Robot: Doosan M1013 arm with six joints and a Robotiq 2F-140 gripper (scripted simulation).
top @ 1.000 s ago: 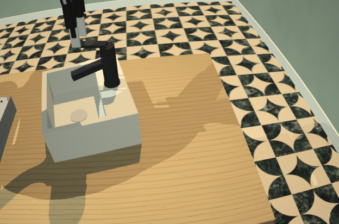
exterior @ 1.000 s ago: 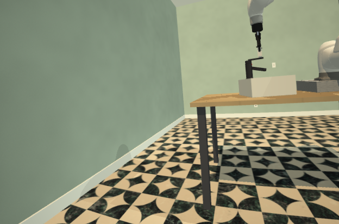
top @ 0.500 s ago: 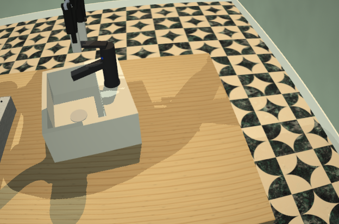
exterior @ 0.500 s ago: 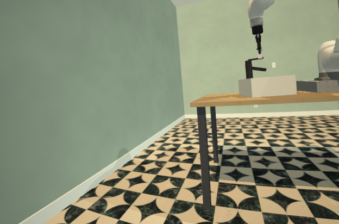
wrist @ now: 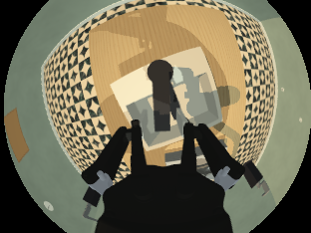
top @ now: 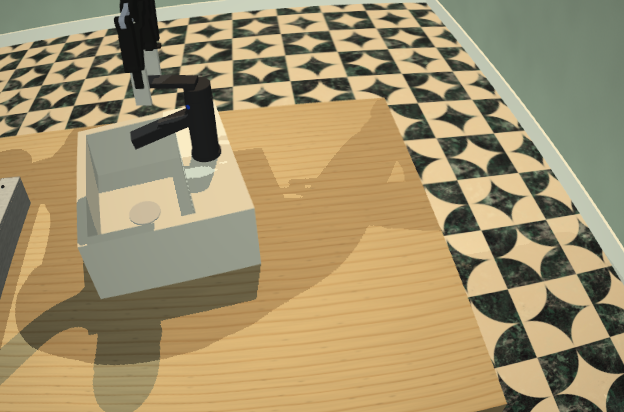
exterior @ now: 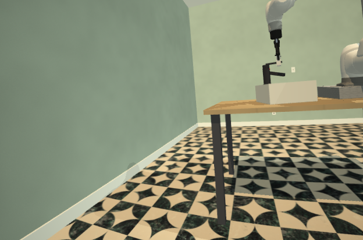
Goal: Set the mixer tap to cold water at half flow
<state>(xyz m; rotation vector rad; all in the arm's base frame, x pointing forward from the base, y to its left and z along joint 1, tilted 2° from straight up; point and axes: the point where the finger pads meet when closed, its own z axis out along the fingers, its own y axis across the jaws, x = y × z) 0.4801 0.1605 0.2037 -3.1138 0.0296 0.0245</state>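
Now: the lever 3 cm ahead of my hand and 1 cm below it. Also, from my hand: white basin (3 cm behind, 4 cm to the right, 24 cm below); then mixer tap (6 cm ahead, 5 cm below).
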